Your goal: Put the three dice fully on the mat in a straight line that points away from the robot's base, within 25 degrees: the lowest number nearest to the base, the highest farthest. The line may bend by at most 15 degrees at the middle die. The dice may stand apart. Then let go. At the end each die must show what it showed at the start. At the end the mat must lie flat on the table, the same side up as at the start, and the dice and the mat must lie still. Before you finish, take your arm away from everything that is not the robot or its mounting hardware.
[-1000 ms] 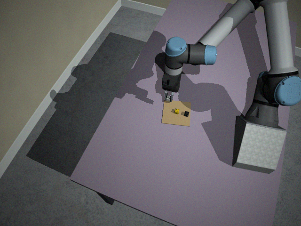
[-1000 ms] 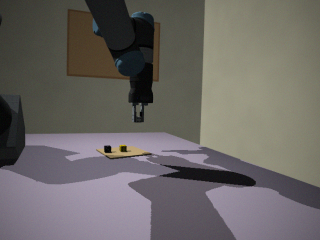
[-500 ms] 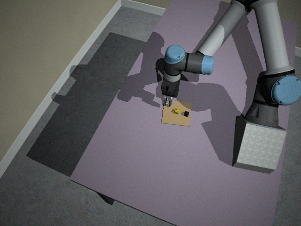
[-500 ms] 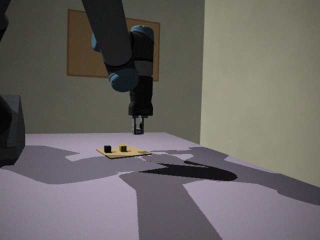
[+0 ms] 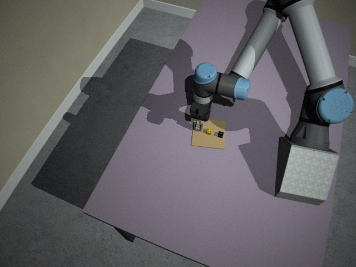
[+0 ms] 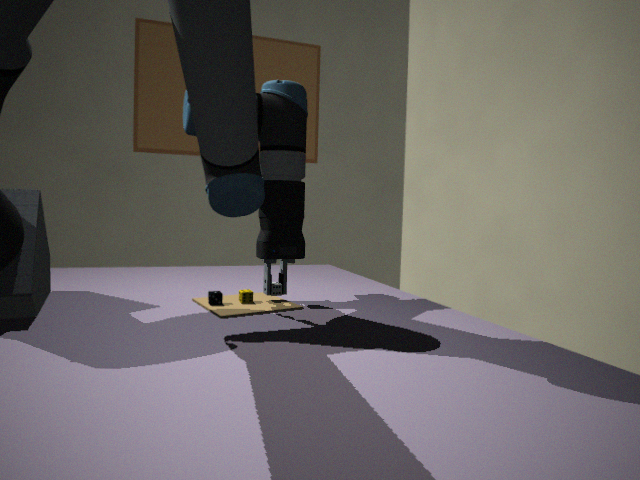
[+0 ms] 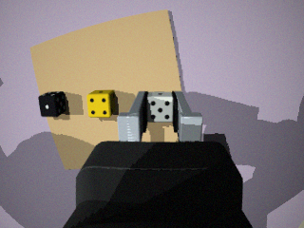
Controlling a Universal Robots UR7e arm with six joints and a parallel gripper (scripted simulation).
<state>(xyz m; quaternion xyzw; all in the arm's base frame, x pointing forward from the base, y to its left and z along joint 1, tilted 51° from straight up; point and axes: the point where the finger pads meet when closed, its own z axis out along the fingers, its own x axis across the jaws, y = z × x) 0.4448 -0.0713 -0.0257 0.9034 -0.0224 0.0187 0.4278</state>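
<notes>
My hand is 50 mm past the yellow die and 20 mm above it. Also, from my hand: white die (10 mm below); then tan mat (50 mm behind, 30 mm below); then black die (100 mm behind, 20 mm below, 10 mm to the left).
</notes>
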